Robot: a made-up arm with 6 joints.
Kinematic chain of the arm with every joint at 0, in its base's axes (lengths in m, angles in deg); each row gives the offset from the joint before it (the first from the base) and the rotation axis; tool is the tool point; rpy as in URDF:
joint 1: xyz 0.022 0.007 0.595 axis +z
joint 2: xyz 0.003 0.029 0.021 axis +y
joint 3: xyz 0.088 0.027 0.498 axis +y
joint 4: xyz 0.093 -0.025 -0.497 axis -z
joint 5: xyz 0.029 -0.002 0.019 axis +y
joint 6: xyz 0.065 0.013 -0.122 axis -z
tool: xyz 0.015 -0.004 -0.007 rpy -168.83 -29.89 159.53
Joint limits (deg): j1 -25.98..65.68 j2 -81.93..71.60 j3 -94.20..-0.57 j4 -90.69..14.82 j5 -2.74..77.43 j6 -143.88..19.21
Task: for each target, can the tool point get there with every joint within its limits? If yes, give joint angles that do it. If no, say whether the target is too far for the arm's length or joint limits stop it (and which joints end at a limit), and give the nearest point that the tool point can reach.
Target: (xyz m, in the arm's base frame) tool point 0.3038 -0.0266 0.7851
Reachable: yes | joints -5.68 -44.12 -15.20 -70.81 59.25 1.24
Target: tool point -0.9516 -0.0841 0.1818
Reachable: no: joint limits stop it (at a limit: joint 1, joint 2, joint 3, joint 5) | nearest point -0.1257 0.0368 0.3968 | short by 0.862 m
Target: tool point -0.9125 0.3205 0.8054
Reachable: no: joint limits stop it (at a limit: joint 2, joint 3, joint 5) | nearest point -0.5911 0.2127 1.3888 | short by 0.675 m
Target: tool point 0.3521 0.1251 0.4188
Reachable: yes | joints 16.72 29.20 -29.61 -31.88 68.73 -89.52
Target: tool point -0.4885 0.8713 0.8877
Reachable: no: joint limits stop it (at a limit: joint 1, joint 5) | nearest point 0.1256 0.5937 0.8877 | short by 0.674 m
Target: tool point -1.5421 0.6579 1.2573
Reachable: no: too far | nearest point -0.5750 0.2554 1.3888 | short by 1.056 m
